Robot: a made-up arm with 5 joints.
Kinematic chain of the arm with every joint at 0, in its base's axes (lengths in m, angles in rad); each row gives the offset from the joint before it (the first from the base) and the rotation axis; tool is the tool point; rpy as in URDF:
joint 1: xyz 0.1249 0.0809 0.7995 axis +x
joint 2: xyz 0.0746 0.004 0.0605 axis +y
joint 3: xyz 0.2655 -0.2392 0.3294 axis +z
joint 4: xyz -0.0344 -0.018 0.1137 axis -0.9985 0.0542 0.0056
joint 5: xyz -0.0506 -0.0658 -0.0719 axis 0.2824 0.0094 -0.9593
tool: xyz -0.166 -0.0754 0.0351 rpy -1.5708 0 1.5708
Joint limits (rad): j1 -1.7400..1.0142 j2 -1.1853..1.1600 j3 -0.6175..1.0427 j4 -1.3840..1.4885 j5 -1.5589..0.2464
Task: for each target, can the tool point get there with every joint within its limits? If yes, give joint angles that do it. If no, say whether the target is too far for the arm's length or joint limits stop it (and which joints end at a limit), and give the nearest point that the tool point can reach.
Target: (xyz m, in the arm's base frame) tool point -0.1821 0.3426 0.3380
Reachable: no: joint limits stop it (at a limit: joint 1, joint 3, joint 4, joint 5) | nearest point -0.0681 0.3434 0.8308 | short by 0.506 m
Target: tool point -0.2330 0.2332 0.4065
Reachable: no: joint limits stop it (at a limit: joint 1, joint 2, joint 3, joint 4, joint 5) | nearest point -0.0766 0.3312 0.8329 | short by 0.465 m
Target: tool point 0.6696 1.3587 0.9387
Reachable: no: too far | nearest point 0.4716 0.8700 1.0176 | short by 0.533 m
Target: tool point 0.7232 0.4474 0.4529
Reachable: no: joint limits stop it (at a limit: joint 1, joint 2, joint 3, joint 5) | nearest point 0.6659 0.0525 0.3832 | short by 0.405 m
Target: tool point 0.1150 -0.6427 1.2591
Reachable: yes | joints 0.4454 -0.5099 0.7005 0.9294 -0.7858
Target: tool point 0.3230 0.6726 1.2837
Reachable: yes | joints -1.5046 0.0515 0.1809 0.7661 -0.4228
